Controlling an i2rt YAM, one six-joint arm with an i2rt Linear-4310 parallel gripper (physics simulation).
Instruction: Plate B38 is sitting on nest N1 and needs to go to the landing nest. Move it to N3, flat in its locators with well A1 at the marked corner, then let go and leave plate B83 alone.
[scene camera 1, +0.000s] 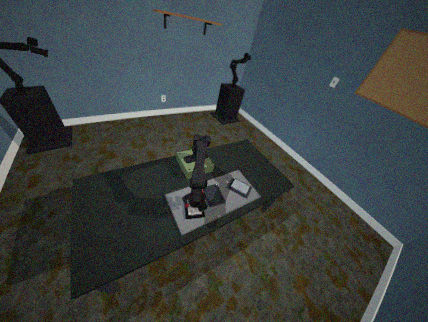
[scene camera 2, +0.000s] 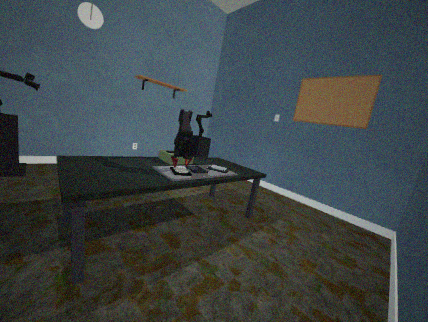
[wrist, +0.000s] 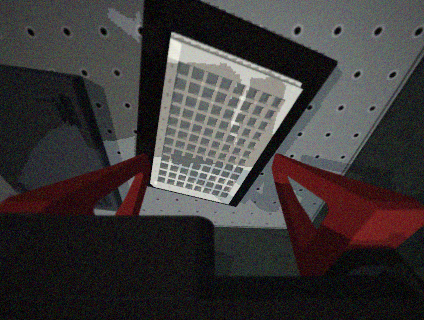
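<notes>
A white well plate with a grid of square wells (scene camera 1: 194, 212) (scene camera 2: 181, 170) (wrist: 215, 115) lies in a black nest (wrist: 319, 65). My gripper (scene camera 1: 195, 205) (scene camera 2: 181, 164) (wrist: 211, 160) is open and empty, its red fingers apart near one end of this plate, one towards each long side; their exact height is hard to tell. A dark nest with no plate showing (scene camera 1: 215, 195) (scene camera 2: 197, 170) (wrist: 45, 120) is beside it. A second pale plate (scene camera 1: 241, 186) (scene camera 2: 218, 169) sits in another nest at the board's far right. Plate labels, nest labels and the A1 corner mark are not readable.
The nests stand on a grey perforated board (scene camera 1: 175, 220) (scene camera 2: 161, 171) (wrist: 370, 90) on a dark table (scene camera 1: 110, 240) (scene camera 2: 95, 182). A green box (scene camera 1: 186, 162) (scene camera 2: 166, 156) stands behind the board, near the arm's base. The middle nest's raised edge is close to the left finger in the wrist view.
</notes>
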